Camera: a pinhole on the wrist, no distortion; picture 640 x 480 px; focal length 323.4 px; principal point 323.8 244.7 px. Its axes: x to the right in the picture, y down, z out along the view. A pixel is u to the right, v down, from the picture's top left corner.
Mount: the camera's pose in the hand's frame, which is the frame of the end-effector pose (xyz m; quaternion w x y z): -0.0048 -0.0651 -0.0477 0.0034 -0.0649 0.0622 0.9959
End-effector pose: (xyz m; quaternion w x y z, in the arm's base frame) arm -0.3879 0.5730 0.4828 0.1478 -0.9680 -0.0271 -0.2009
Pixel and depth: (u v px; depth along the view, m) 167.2 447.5 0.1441
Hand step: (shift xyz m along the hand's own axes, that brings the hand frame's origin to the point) 0.0445 -0.1368 0.1143
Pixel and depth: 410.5 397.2 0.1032
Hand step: -0.0463 -0.1006 0.0563
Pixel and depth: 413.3 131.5 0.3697
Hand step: -0.1520 0.1091 0.2868
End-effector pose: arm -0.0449 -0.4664 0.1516 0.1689 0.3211 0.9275 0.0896
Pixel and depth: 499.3 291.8 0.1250
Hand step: -0.0884 -0.0677 0.0687
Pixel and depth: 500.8 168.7 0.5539
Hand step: -0.3748 0.1325 0.4419
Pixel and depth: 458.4 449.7 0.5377
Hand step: -0.3010 -0.3367 0.4944
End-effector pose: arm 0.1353 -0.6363 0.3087 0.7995 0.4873 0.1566 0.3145
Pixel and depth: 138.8 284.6 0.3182
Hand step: 0.1341 -0.0643 0.2938
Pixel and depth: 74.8 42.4 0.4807
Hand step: 0.3047 0.2935 0.4361
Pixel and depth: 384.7 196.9 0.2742
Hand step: -0.0907 0.0091 0.2104
